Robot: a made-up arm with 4 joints.
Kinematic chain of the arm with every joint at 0, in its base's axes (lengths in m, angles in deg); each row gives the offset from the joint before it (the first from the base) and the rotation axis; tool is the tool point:
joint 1: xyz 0 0 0.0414 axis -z
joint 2: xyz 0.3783 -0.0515 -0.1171 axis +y
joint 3: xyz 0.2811 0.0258 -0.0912 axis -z
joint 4: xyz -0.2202 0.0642 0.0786 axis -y
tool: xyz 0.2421 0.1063 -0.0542
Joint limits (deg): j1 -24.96..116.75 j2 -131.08..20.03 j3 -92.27..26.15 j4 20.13..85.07
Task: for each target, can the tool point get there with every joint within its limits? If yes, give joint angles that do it. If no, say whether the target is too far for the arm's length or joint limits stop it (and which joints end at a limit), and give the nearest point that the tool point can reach.
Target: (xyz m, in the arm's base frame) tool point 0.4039 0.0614 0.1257
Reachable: yes | joints 1.32 -35.55 -45.42 53.54
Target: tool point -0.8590 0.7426 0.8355
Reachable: no: too far | nearest point 0.0657 0.2375 0.1603 | short by 1.251 m
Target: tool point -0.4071 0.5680 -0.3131
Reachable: no: joint limits stop it (at a limit: joint 1, joint 2, joint 3, joint 4) | nearest point -0.0253 0.1994 -0.0527 | short by 0.591 m
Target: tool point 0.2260 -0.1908 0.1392
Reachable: yes | joints 64.28 -77.96 -21.45 53.80
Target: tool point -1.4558 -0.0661 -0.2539
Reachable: no: too far | nearest point -0.4128 -0.4240 0.0948 | short by 1.157 m
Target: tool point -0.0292 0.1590 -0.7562
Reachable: no: joint limits stop it (at a limit: joint 1, joint 2, joint 4) | nearest point 0.1318 0.1080 -0.1719 | short by 0.608 m
